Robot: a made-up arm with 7 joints. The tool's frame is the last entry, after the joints. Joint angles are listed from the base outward.
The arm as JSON. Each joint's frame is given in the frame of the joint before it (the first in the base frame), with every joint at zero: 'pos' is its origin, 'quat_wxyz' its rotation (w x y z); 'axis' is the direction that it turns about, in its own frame. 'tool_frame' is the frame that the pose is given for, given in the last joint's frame.
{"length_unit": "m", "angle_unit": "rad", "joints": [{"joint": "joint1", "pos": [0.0, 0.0, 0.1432], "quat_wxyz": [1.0, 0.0, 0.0, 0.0], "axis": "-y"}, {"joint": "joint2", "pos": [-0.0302, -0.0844, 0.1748], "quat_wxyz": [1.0, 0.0, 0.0, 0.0], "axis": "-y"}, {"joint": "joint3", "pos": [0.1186, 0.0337, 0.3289], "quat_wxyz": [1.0, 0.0, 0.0, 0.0], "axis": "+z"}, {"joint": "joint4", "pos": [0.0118, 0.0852, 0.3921], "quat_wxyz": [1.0, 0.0, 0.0, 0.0], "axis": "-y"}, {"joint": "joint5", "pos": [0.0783, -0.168, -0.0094], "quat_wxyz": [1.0, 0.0, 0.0, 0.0], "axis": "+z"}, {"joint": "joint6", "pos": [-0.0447, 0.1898, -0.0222], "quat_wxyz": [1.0, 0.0, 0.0, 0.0], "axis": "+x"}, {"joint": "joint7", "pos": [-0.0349, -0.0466, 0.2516], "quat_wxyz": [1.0, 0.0, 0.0, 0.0], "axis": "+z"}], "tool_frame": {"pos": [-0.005, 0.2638, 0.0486], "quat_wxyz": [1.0, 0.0, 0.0, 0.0]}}
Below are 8 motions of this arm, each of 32 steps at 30 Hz.
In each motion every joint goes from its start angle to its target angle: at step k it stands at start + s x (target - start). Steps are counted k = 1, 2, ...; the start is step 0. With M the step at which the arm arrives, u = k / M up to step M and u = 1 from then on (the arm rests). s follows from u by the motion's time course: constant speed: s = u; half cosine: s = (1 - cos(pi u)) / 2; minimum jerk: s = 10 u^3 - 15 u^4 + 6 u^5.
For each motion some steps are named. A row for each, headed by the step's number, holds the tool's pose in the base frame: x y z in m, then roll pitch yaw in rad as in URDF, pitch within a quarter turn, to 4 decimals.
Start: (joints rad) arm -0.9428 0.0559 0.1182 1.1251 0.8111 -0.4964 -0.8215
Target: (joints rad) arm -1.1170 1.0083 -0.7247 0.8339 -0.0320 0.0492 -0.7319
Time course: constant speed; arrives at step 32
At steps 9, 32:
9: 0.5771 0.3007 0.8904 -0.2467 -0.6281 -0.2708
32: 0.4818 0.1770 1.2572 0.5488 -0.5445 -1.5946

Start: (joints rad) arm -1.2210 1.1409 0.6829 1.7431 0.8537 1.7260 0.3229
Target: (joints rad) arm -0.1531 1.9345 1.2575 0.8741 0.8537 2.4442 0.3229
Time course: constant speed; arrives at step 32
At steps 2, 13, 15, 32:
2: 0.3605 -0.3478 1.0345 -0.2424 -0.6466 2.8212
13: -0.1148 -0.2389 1.1622 0.1400 -0.2321 2.8706
15: -0.2090 -0.2129 1.1502 0.2151 -0.1499 2.8593
32: -0.7885 0.0133 0.6318 0.5845 0.5992 2.4686

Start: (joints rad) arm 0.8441 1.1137 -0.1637 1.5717 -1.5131 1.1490 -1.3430
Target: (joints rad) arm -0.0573 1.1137 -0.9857 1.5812 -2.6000 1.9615 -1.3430
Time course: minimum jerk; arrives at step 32
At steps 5, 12, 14, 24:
5: -0.8190 -0.2904 -0.0310 -1.6555 -1.1566 -1.4439
12: -0.7758 -0.2507 0.1804 -1.4909 -1.0032 -1.3433
14: -0.7475 -0.2341 0.2719 -1.3986 -0.9046 -1.3373
24: -0.5392 -0.2112 0.6585 -1.0505 -0.2679 -1.4572

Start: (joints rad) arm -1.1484 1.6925 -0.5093 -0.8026 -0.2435 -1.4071 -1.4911
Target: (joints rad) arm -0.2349 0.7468 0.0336 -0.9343 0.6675 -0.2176 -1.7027
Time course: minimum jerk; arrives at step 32
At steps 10, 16, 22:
10: 0.2895 0.1609 1.0306 -0.6171 -0.8968 -1.4122
16: 0.1356 0.1943 1.1578 -0.3638 -0.5882 -1.3263
22: 0.0189 0.1592 1.2180 -0.3140 -0.2240 -1.1036

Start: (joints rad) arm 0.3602 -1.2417 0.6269 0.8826 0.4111 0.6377 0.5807
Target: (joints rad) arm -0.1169 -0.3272 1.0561 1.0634 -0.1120 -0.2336 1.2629
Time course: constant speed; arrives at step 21
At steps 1, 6, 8, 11, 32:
1: 0.3927 -0.2842 0.9076 0.7600 -0.7760 1.1998
6: 0.2884 -0.2678 0.9479 0.3037 -0.8486 1.5004
8: 0.2504 -0.2598 0.9594 0.1217 -0.8420 1.6253
11: 0.1975 -0.2470 0.9738 -0.1244 -0.7986 1.7901
32: 0.0484 -0.2086 1.0148 -0.6335 -0.4917 2.0654

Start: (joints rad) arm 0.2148 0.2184 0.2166 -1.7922 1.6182 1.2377 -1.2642
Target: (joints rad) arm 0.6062 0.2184 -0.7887 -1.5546 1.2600 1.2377 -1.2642
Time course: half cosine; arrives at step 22
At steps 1, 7, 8, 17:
1: -0.1394 0.0549 0.8807 3.0108 0.5260 3.0135
7: -0.1738 0.0327 0.8716 2.9277 0.6610 2.7460
8: -0.1842 0.0250 0.8685 2.8944 0.6913 2.6625
17: -0.3077 -0.0724 0.8153 2.4861 0.7366 1.7850

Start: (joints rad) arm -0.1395 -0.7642 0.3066 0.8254 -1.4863 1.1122 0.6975
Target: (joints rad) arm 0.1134 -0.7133 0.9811 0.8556 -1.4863 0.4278 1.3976
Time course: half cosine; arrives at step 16
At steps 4, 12, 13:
4: 0.6454 0.0740 0.9800 1.0301 -0.3984 -0.8121
12: 0.4194 0.0365 1.1652 0.8839 -0.6422 0.0298
13: 0.3968 0.0276 1.1771 0.8582 -0.6709 0.1190

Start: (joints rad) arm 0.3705 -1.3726 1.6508 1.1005 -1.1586 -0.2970 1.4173
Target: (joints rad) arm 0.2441 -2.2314 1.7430 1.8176 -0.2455 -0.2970 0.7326
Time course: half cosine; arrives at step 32
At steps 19, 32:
19: 0.6831 -0.3181 0.4908 1.4645 -0.3413 0.2097
32: 0.5696 -0.2909 0.2741 1.3955 -0.0291 -0.0995

